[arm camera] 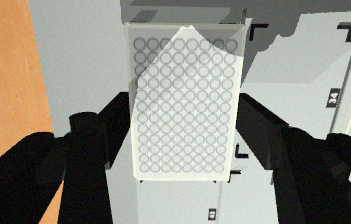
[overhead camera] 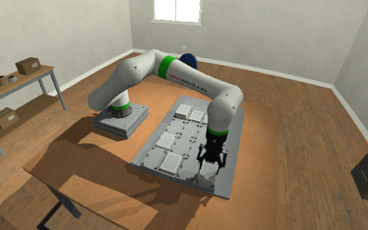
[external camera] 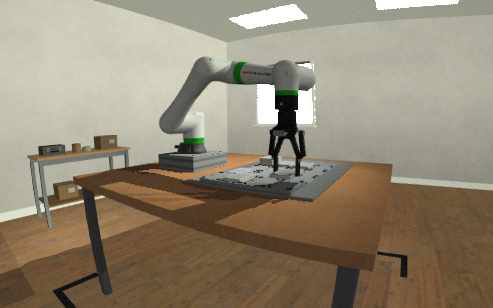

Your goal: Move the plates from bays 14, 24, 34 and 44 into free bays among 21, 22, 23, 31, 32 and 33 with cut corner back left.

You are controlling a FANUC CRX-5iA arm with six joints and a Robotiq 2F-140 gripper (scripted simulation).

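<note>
Now: hand 70 mm past the bay label 43, 150 mm to the right of it and 80 mm above it. Round my hand: sealed 96-well plate (340 mm behind, 100 mm to the left, 70 mm below); then sealed deep-well block (400 mm behind, 430 mm to the left, 60 mm below).
</note>
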